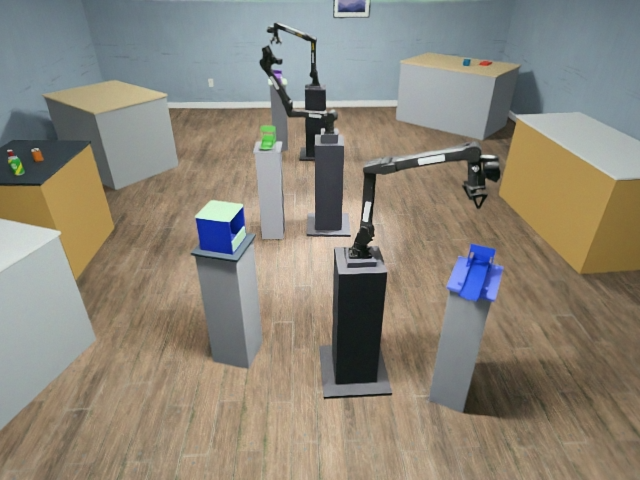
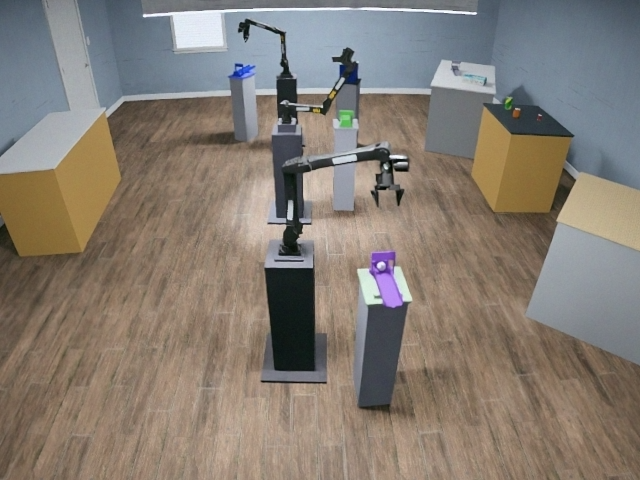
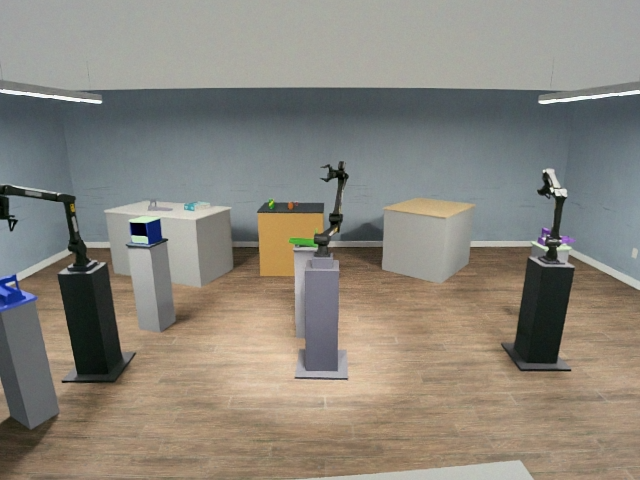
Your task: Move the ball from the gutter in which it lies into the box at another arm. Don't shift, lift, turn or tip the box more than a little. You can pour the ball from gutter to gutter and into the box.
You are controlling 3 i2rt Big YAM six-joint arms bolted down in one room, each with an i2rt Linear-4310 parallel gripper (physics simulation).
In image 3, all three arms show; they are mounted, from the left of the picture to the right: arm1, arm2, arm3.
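Note:
A white ball point(image 2: 381, 266) lies at the walled end of the purple gutter point(image 2: 388, 289) point(image 3: 553, 238). A green gutter point(image 1: 267, 140) point(image 2: 346, 119) point(image 3: 302, 241) rests on the middle stand, a blue gutter point(image 1: 475, 281) point(image 3: 11, 294) on another. The blue box with pale green top point(image 1: 212, 233) point(image 3: 154, 232) stands upright, its opening sideways. Arm1's gripper point(image 3: 11, 226) hangs at the left edge, its opening unclear. Arm2's gripper point(image 3: 323, 173) is open and empty, high above the green gutter. Arm3's gripper point(image 3: 542, 191) is raised near the purple gutter; the near gripper point(image 2: 387, 198) above that gutter is open and empty.
The box stands on a grey pedestal point(image 1: 230, 304) point(image 3: 149, 284); black pedestals point(image 1: 358, 320) point(image 2: 291, 315) carry arms. Side tables stand along the walls: a yellow one with dark top point(image 3: 289, 242) bears small objects, a grey one has a wooden top point(image 3: 413, 242).

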